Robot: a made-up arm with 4 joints.
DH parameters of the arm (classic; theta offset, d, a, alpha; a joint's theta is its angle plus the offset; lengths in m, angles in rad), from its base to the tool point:
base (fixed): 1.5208 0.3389 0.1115 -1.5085
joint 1: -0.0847 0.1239 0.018 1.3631
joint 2: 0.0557 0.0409 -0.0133 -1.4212
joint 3: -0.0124 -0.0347 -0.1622 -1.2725
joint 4: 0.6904 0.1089 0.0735 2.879
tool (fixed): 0.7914 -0.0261 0 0
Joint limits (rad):
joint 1: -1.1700..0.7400
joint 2: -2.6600..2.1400
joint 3: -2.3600..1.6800
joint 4: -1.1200..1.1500
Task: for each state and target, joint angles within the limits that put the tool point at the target. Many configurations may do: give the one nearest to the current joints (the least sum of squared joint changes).
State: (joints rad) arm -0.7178 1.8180 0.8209 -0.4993
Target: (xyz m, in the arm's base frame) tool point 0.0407 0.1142 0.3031
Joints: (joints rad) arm -0.6949 1.1487 0.3652 -0.2108
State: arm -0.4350 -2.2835 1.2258 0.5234
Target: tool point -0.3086 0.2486 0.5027
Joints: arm -0.2677 -2.6452 1.1810 0.9736
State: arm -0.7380 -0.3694 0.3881 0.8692
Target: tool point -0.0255 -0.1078 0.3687
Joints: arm -0.2178 0.1569 0.8903 0.9614
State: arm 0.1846 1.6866 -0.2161 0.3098
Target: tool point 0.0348 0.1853 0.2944
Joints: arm -0.1273 1.6759 0.1735 -0.0396
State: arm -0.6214 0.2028 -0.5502 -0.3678
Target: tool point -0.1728 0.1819 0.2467
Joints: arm -0.9836 -0.7220 0.0331 -0.5441
